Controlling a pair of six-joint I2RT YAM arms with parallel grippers.
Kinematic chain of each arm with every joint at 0, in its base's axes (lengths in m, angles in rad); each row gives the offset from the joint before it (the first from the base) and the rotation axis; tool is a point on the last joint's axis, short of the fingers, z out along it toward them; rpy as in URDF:
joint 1: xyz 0 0 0.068 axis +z
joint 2: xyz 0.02 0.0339 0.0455 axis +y
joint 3: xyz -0.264 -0.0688 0 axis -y
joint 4: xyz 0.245 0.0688 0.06 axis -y
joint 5: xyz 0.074 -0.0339 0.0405 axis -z
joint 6: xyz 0.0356 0 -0.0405 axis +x
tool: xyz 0 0 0 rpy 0 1.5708 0
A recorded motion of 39 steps. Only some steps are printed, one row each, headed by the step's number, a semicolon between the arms.
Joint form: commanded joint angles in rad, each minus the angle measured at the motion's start. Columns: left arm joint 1, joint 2, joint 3, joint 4, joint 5, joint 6; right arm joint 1, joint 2, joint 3, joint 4, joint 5, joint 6.
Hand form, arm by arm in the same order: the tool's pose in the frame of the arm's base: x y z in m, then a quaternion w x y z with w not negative. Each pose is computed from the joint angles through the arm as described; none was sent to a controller.
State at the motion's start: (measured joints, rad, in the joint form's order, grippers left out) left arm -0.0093 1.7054 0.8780 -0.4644 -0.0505 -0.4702; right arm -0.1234 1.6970 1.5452 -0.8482 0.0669 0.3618
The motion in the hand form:
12: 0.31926 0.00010 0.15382 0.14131 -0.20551 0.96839 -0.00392; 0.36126 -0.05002 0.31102 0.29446 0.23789 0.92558 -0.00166
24: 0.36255 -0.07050 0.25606 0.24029 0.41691 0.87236 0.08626; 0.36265 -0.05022 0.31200 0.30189 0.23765 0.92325 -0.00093
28: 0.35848 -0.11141 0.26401 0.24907 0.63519 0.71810 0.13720; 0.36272 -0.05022 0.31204 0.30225 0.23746 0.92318 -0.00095
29: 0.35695 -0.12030 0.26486 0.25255 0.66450 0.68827 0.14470; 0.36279 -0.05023 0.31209 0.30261 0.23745 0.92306 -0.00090
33: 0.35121 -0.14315 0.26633 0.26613 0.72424 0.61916 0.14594; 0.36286 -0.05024 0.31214 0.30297 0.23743 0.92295 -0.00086
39: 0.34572 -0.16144 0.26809 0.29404 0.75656 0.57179 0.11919; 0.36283 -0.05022 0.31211 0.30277 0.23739 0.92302 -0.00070
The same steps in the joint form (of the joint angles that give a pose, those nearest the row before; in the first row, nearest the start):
12: 0.0038 0.0343 0.1499 -0.1156 -0.0015 0.0538; -0.0073 -0.0027 0.0134 0.0073 0.0042 -0.0111
24: -0.1873 0.0336 0.5321 -0.2632 0.0034 1.1776; -0.0073 -0.0027 0.0134 0.0229 0.0046 -0.0111
28: -0.2964 0.0336 0.5501 -0.2205 0.0042 1.6266; -0.0072 -0.0027 0.0133 0.0237 0.0046 -0.0114
29: -0.3201 0.0336 0.5501 -0.2064 0.0050 1.6903; -0.0072 -0.0027 0.0133 0.0244 0.0046 -0.0114
33: -0.3792 0.0340 0.5497 -0.1781 0.0351 1.8135; -0.0072 -0.0027 0.0134 0.0252 0.0046 -0.0114
39: -0.4215 0.0340 0.5497 -0.1518 0.1152 1.8650; -0.0072 -0.0027 0.0134 0.0248 0.0042 -0.0114

